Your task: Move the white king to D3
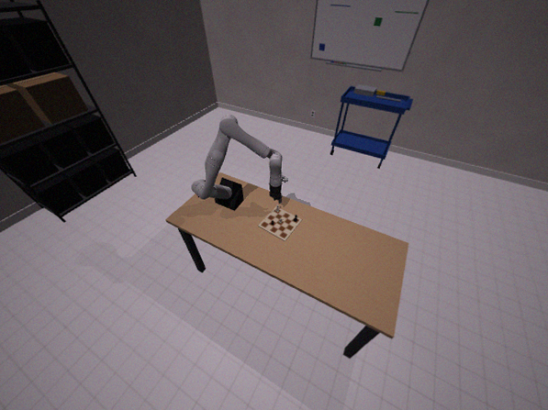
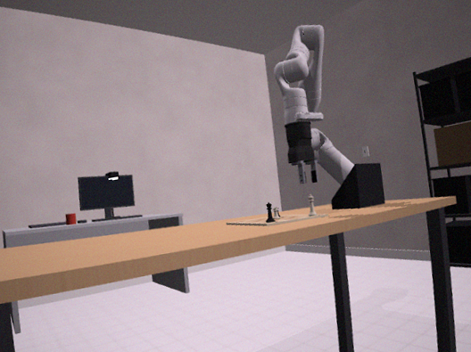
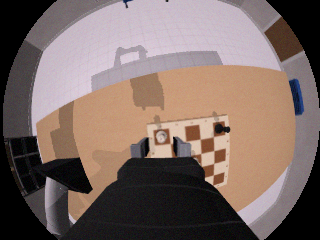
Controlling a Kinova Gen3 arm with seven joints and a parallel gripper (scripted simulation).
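My gripper is now 8 cm above the white king. Round my hand: chessboard 12 cm below, 9 cm to the right, 7 cm ahead.
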